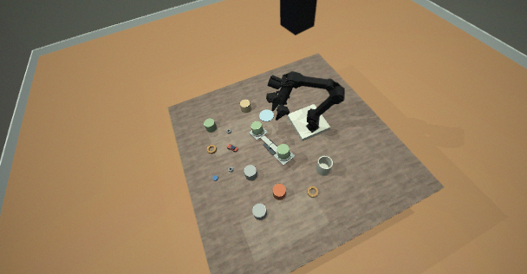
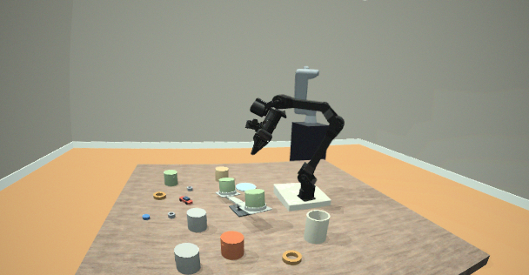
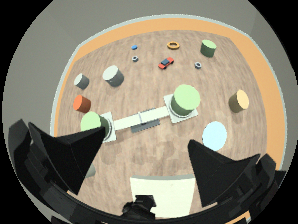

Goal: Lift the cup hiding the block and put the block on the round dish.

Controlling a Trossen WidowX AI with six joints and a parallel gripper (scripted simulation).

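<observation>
The mint block is 180 mm below my gripper tip, 80 mm to the right of it and 80 mm ahead of it. From my gripper tip the other things lie so: round light-blue dish: 220 mm below, 170 mm to the right, 50 mm behind; then small balance: 190 mm below, 70 mm ahead, 50 mm to the left; then red toy car: 270 mm ahead, 210 mm below, 90 mm to the right.
</observation>
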